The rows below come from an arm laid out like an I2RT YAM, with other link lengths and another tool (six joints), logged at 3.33 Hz.
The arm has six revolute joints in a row. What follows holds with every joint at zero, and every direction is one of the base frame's.
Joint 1 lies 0.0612 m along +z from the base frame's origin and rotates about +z.
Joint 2 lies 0.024 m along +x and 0.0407 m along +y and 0.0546 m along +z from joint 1 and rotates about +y.
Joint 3 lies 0.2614 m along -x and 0.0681 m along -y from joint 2 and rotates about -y.
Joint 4 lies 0.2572 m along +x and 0.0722 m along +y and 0.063 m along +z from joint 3 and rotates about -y.
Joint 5 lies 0.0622 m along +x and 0.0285 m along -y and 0.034 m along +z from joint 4 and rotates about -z.
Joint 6 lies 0.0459 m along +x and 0.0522 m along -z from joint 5 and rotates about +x.
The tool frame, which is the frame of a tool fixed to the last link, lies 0.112 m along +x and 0.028 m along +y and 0.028 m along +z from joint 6; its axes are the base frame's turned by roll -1.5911, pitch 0.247 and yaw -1.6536 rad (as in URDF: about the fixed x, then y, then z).
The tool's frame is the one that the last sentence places.
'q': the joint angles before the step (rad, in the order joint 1, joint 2, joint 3, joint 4, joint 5, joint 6). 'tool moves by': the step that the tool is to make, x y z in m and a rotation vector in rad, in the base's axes. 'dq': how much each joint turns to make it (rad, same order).
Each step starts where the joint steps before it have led.
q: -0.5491 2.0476 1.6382 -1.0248 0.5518 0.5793
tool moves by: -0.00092 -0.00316 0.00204 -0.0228 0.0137 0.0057
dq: 0.0000 0.0000 0.0001 0.0061 0.0255 -0.0111
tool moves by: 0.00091 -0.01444 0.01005 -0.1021 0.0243 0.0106
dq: 0.0000 -0.0001 -0.0002 0.0524 0.0966 -0.0336
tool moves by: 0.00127 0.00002 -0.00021 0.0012 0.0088 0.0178
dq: 0.0000 0.0001 0.0002 0.0063 0.0000 -0.0233
